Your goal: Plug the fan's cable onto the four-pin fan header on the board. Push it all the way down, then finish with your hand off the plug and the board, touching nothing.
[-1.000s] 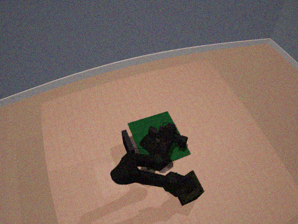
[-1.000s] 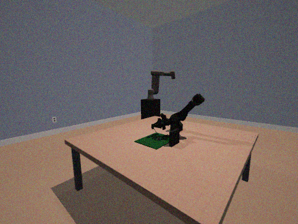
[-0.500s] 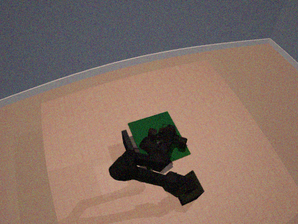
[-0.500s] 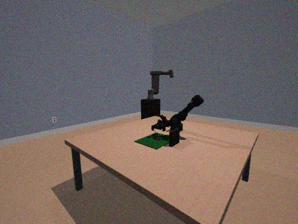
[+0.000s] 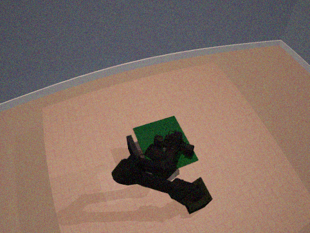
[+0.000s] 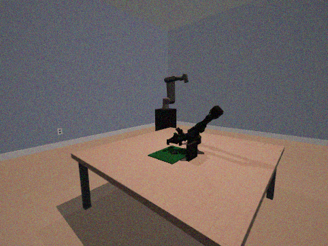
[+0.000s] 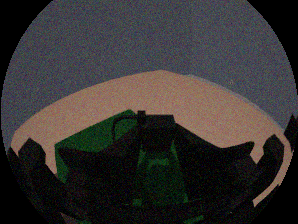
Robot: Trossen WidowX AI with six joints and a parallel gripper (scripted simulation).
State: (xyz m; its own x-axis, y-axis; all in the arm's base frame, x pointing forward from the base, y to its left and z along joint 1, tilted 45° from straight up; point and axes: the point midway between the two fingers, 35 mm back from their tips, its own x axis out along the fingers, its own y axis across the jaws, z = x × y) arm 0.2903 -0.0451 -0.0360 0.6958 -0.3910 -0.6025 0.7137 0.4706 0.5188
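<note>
Now: gripper tip 9 cm above the pale fan header and 7 cm to the right of it. From my gripper tip the other things lie so: black plug (1 cm below); then dark fan (22 cm to the left, 3 cm below, 1 cm ahead); then green circuit board (10 cm below, 6 cm to the left, 2 cm ahead).
</note>
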